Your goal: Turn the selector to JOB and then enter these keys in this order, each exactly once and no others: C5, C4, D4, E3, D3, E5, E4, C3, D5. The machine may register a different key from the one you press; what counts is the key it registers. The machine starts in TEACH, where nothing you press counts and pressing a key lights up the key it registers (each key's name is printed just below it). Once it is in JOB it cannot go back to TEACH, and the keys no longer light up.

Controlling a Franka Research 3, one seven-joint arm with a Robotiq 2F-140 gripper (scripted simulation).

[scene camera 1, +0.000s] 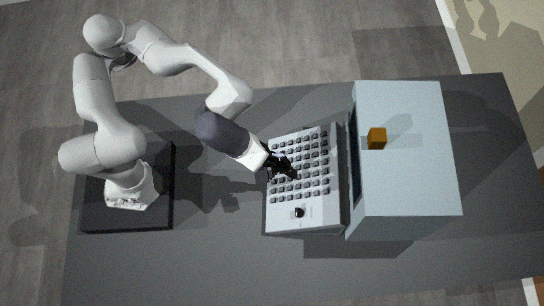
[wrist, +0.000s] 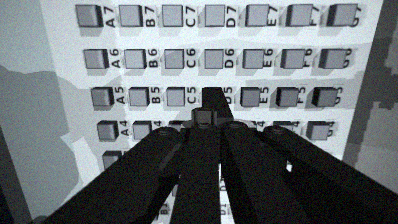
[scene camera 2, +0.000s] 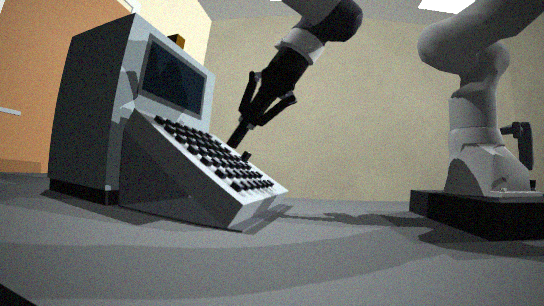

same spot on box body: (wrist: 46,174) = (scene camera 2: 149,109)
